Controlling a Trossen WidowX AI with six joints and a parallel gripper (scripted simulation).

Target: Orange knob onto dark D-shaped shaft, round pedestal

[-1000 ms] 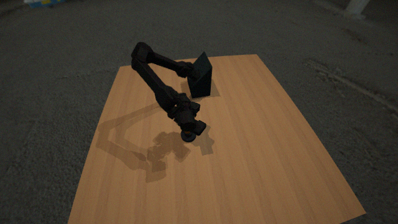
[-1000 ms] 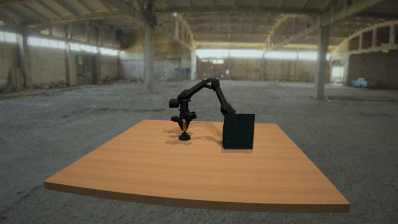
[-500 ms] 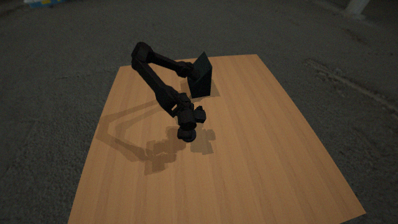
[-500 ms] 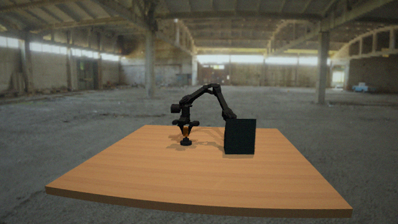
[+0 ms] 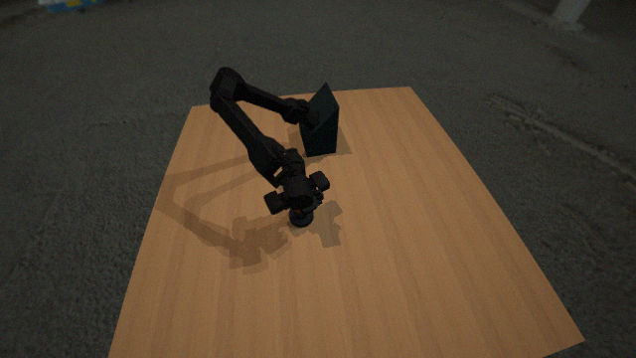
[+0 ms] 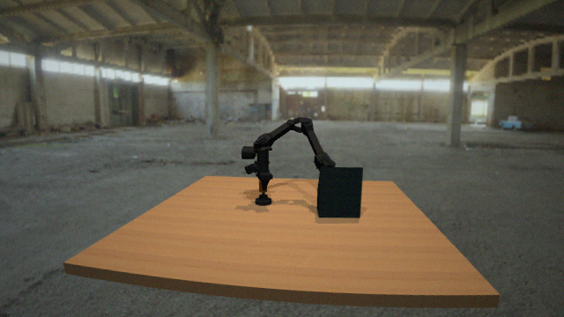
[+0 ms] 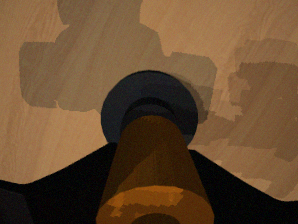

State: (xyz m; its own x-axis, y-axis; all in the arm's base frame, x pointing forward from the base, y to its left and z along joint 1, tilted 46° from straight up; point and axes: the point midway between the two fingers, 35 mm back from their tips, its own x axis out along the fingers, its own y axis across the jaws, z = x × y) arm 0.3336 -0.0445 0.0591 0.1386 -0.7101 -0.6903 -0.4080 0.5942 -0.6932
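My gripper tip is 2 cm below the orange knob. Also, from my gripper tip: dark round pedestal: 4 cm below.
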